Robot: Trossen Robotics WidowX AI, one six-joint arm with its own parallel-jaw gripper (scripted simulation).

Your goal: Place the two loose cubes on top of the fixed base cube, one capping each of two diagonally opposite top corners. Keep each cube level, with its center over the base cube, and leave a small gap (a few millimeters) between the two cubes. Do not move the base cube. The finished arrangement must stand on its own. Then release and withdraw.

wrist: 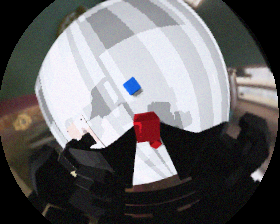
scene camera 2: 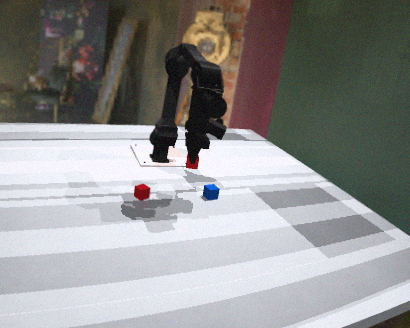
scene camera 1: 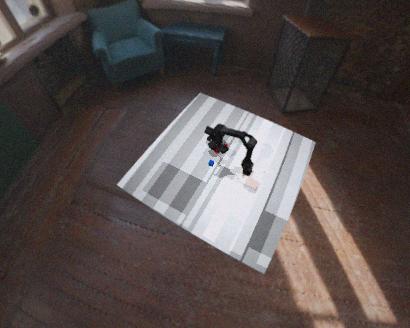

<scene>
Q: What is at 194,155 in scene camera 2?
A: My gripper.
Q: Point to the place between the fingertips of my gripper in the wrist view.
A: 146,126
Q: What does my gripper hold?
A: A red cube.
</scene>
